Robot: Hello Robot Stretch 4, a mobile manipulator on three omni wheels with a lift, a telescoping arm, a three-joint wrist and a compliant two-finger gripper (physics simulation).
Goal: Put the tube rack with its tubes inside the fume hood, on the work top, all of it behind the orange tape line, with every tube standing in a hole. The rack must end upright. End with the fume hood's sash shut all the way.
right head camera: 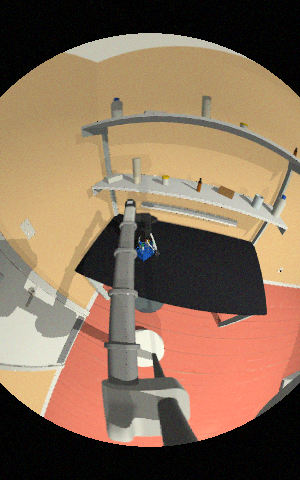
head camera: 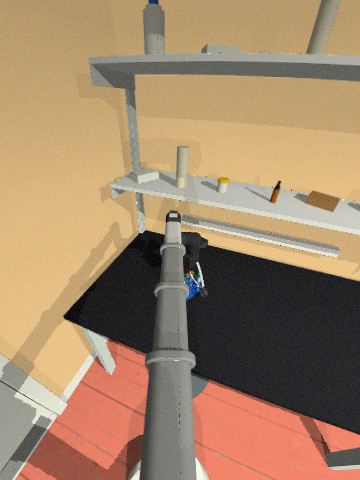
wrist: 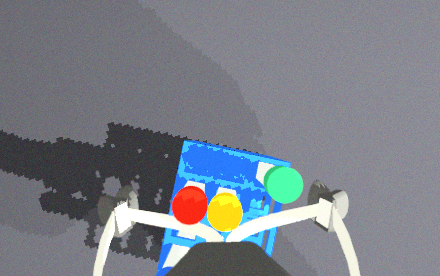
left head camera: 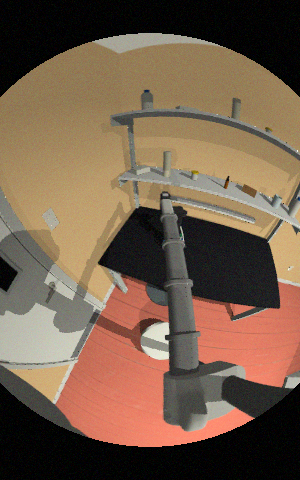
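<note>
The blue tube rack stands on the black bench top, toward its left end. In the wrist view, tubes with a red cap, a yellow cap and a green cap stand up from it; its near part is hidden by the gripper. My gripper is open above the rack, one fingertip out past each side, holding nothing. The arm hides part of the rack in the head view and nearly all of it in the left head view. The fume hood, sash and orange tape do not show.
A grey shelf with bottles and boxes runs above the bench's back, with another shelf over it. A wall stands left of the bench. A round white stool stands on the red floor in front.
</note>
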